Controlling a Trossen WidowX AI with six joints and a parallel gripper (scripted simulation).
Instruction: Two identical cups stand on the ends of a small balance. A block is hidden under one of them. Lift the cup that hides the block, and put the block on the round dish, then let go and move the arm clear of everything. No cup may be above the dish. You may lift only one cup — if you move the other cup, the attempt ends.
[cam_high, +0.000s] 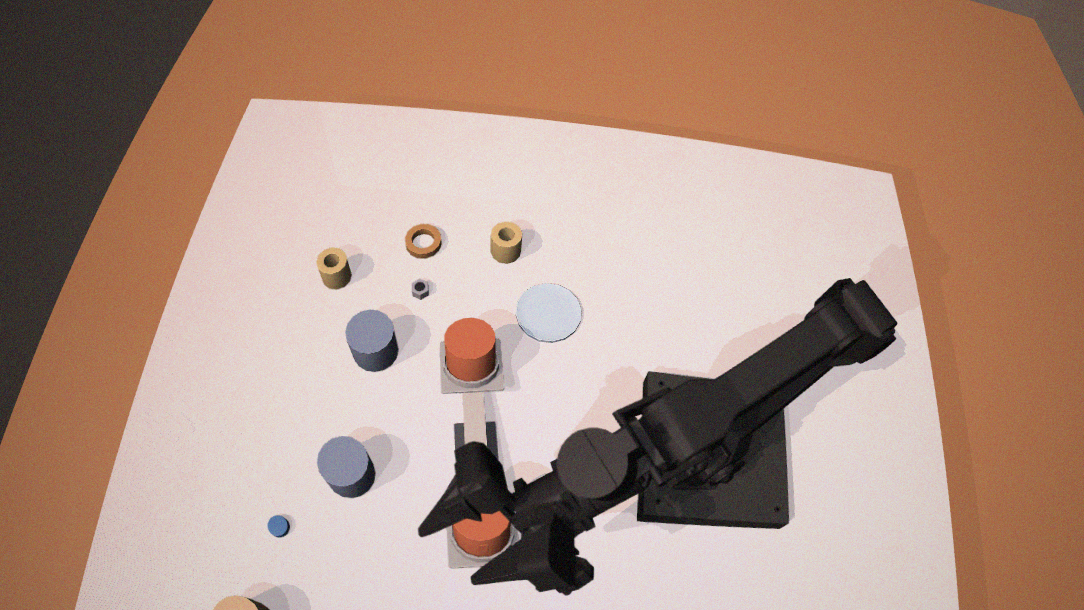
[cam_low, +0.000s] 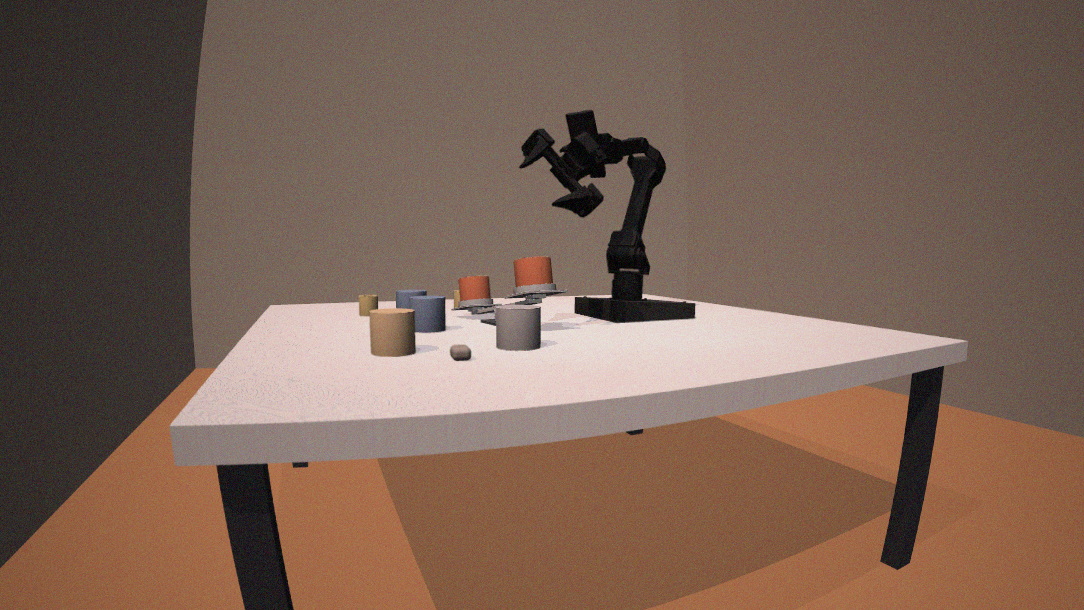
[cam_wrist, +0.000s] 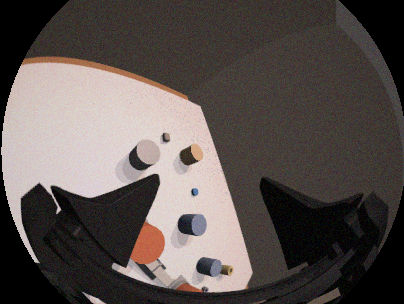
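The green block is 33 cm to the right of my gripper tip, 23 cm below it and 1 cm behind it. The rest, counted from my gripper tip: balance (25 cm below, 19 cm to the right, 1 cm behind); blue disc (27 cm below, 26 cm ahead, 7 cm to the right); balance beam (23 cm below, 19 cm to the right, 2 cm behind).
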